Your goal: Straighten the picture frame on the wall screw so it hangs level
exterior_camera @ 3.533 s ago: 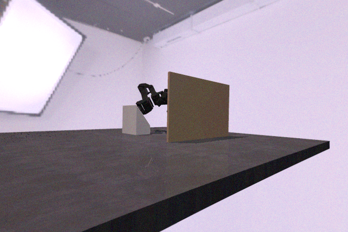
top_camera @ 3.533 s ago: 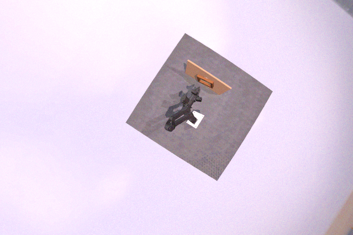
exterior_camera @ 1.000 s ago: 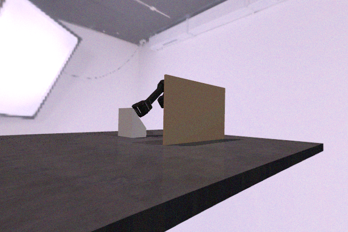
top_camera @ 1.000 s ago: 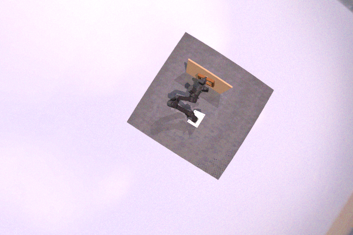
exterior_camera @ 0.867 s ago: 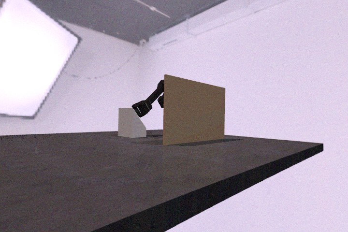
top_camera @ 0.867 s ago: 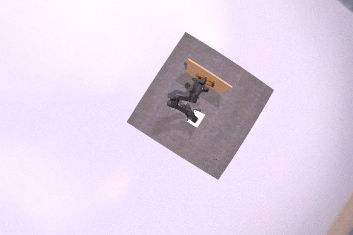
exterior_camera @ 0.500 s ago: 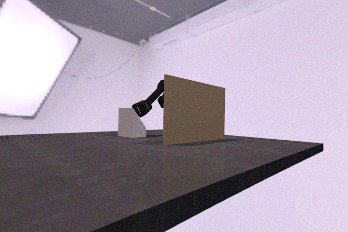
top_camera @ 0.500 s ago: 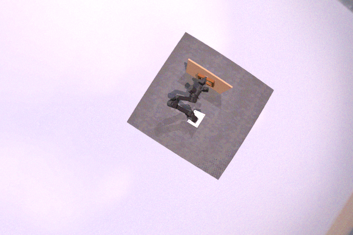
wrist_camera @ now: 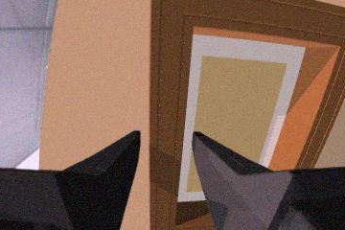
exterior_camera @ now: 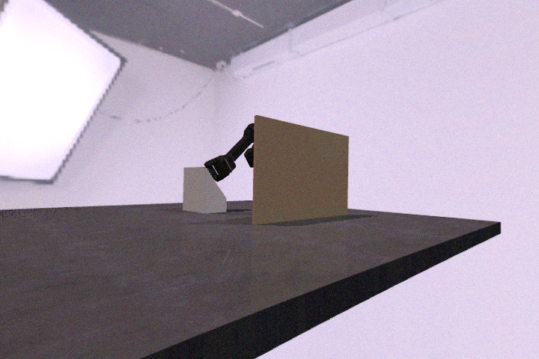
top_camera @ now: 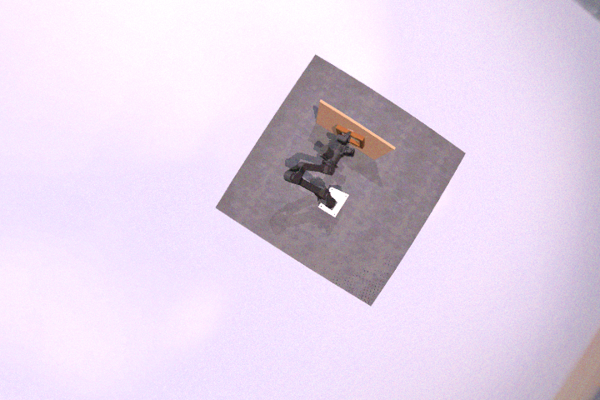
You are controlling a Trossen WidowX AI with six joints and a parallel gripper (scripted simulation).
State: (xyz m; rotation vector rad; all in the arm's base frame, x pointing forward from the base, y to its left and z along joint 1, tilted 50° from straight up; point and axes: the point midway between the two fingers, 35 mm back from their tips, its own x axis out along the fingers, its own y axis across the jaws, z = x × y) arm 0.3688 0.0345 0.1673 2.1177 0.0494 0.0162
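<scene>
Now: the picture frame 5 cm below my gripper tip, 1 cm to the right of it and 1 cm ahead of it. Also, from my gripper tip: wall board 6 cm below, 2 cm ahead.
</scene>
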